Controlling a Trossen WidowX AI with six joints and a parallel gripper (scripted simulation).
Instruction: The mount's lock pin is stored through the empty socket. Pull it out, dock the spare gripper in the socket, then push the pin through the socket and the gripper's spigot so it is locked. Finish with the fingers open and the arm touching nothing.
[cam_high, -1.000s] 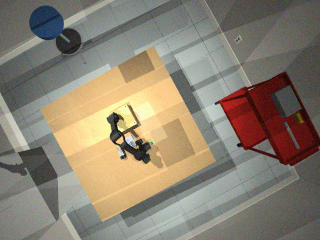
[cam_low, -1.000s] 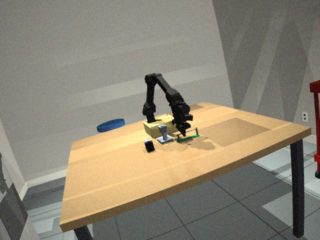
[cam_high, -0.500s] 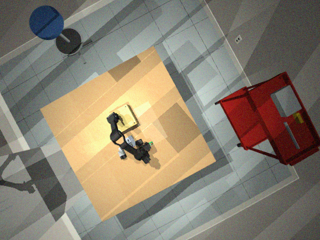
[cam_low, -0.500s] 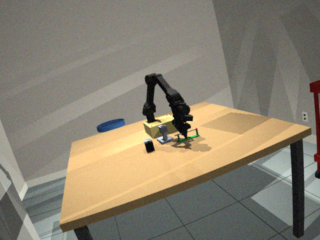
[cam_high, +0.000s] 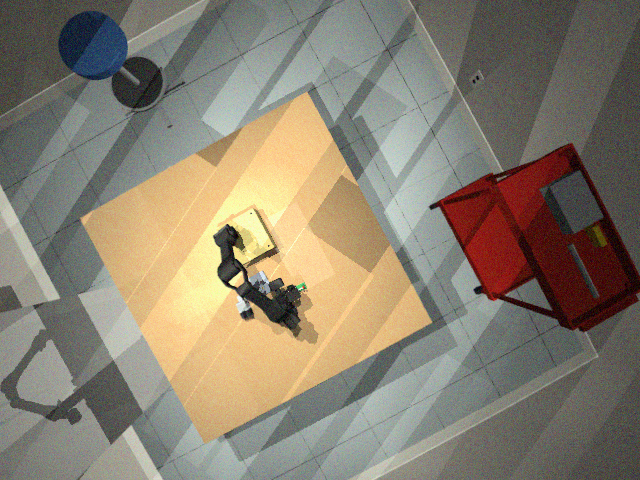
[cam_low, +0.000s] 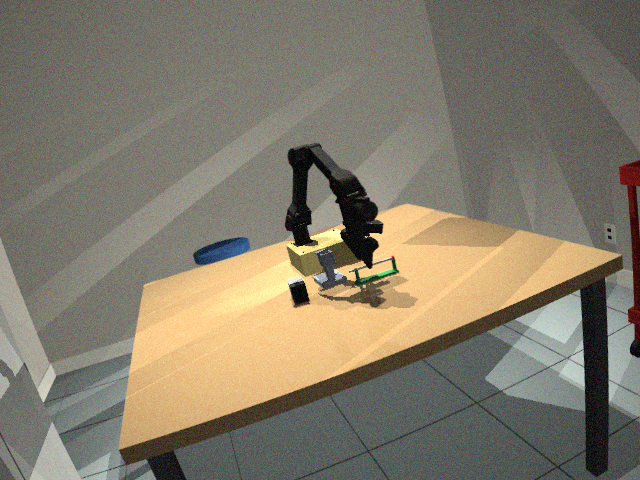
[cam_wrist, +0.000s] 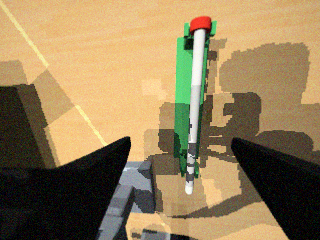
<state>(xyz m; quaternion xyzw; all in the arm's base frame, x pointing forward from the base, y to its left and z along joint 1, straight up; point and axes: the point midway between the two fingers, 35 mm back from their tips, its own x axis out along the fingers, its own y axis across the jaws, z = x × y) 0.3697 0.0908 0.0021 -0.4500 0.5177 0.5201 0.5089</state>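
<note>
Right now my gripper tip is 30 mm above the green cradle, 20 mm to the right of it and 10 mm short of it. Round my gripper tip: socket: 90 mm to the right, 90 mm behind; then spare gripper: 220 mm to the right, 40 mm behind, 20 mm below.
</note>
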